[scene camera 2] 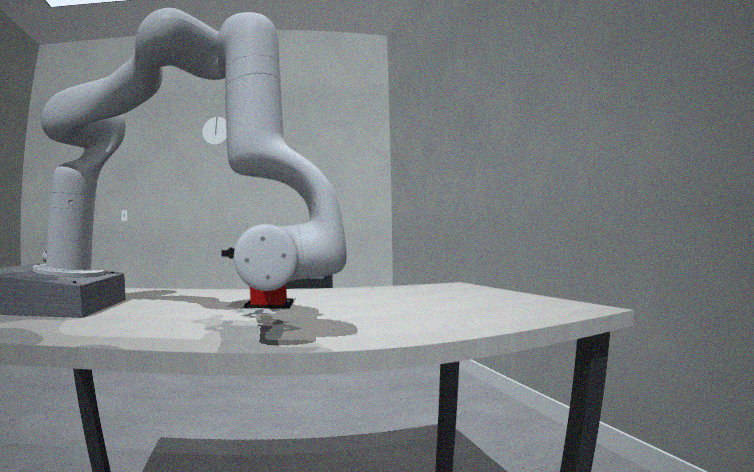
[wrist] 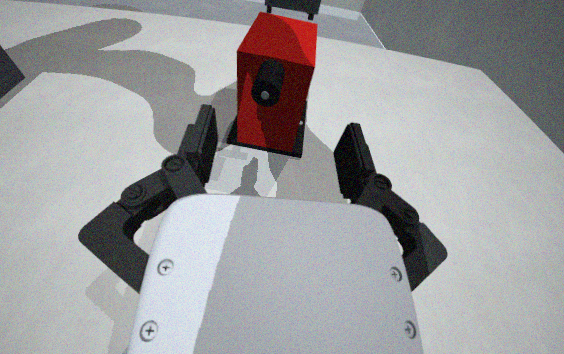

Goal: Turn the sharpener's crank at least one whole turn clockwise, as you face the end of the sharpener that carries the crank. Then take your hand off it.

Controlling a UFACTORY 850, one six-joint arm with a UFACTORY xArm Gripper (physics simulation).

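The red sharpener [scene camera 2: 268, 296] [wrist: 291, 95] stands upright on its black base. In the wrist view its crank [wrist: 268, 82] is a short black piece on the end facing me, with a small grey dot at its lower end. My gripper [wrist: 280, 130] is open and empty. Its two black fingers stand wide apart, with the sharpener beyond them and seen between them, and no contact shows. In the scene view the round wrist hides the crank, most of the gripper and the sharpener's upper part. A small black part of the gripper [scene camera 2: 227, 252] sticks out to the left of the wrist.
The sharpener stands on the pale table [scene camera 2: 445, 311] [wrist: 475, 200]. The arm's grey base block [scene camera 2: 102, 295] sits at the table's left. A dark cabinet [scene camera 2: 317, 282] [wrist: 295, 5] stands behind the table. Arm shadows lie around the sharpener.
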